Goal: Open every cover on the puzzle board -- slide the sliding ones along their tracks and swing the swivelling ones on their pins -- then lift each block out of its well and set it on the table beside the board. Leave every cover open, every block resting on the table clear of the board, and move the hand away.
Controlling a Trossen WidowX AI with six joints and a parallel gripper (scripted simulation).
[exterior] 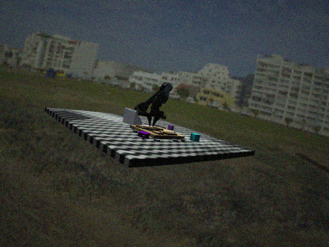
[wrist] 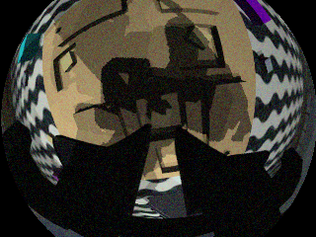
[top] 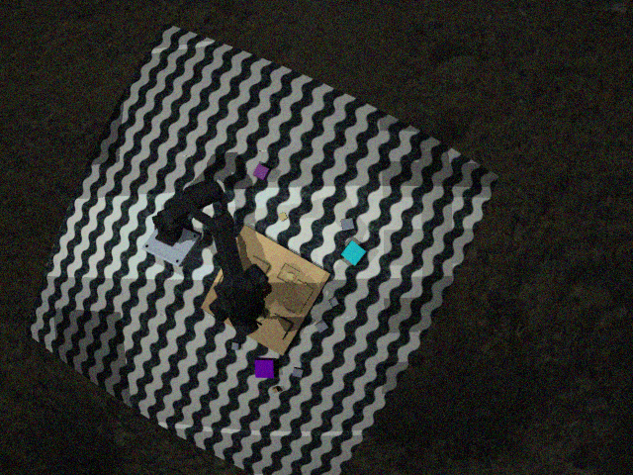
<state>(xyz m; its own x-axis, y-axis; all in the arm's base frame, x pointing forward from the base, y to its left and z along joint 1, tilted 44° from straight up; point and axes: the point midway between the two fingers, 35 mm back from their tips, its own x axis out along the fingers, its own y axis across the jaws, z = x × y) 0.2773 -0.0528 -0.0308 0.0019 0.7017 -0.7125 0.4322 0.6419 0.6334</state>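
Right now my gripper tip is 6 cm short of the tan puzzle board and 2 cm above it. From my gripper tip the other things lie so: grey bit: 29 cm to the left, 21 cm ahead, 3 cm below; teal block: 26 cm ahead, 22 cm to the left, 1 cm below; purple block: 22 cm to the right, 14 cm ahead, 2 cm below.
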